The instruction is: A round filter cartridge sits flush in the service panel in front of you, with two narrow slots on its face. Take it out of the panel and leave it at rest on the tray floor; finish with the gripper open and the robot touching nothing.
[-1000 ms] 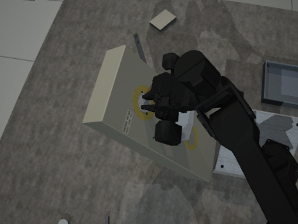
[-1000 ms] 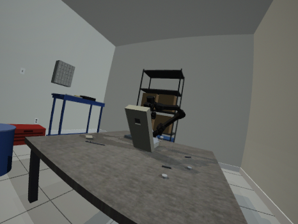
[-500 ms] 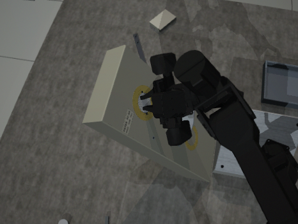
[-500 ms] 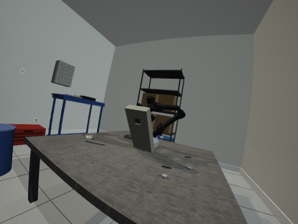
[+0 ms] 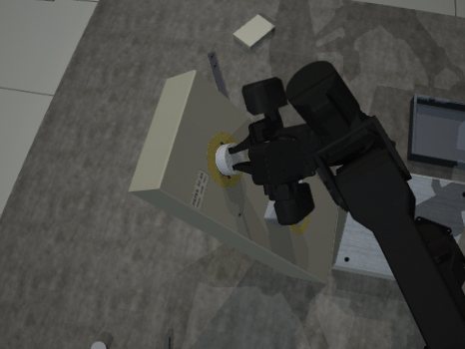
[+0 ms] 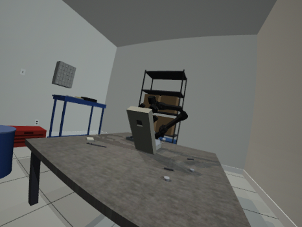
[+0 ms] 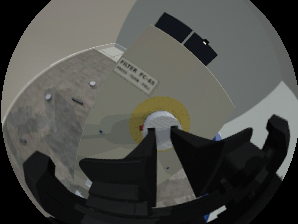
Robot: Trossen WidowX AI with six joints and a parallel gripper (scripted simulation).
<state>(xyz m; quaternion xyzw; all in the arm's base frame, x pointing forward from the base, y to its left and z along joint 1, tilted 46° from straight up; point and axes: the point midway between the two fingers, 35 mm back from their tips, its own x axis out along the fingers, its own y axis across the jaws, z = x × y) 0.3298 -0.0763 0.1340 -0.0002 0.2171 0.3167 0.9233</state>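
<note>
Right now the tray is 36 cm behind my gripper tip, 33 cm to the right of it and 28 cm below it. The rest, counted from my gripper tip: round filter cartridge 1 cm below, 1 cm ahead; block 47 cm to the right, 28 cm below, 13 cm ahead.
</note>
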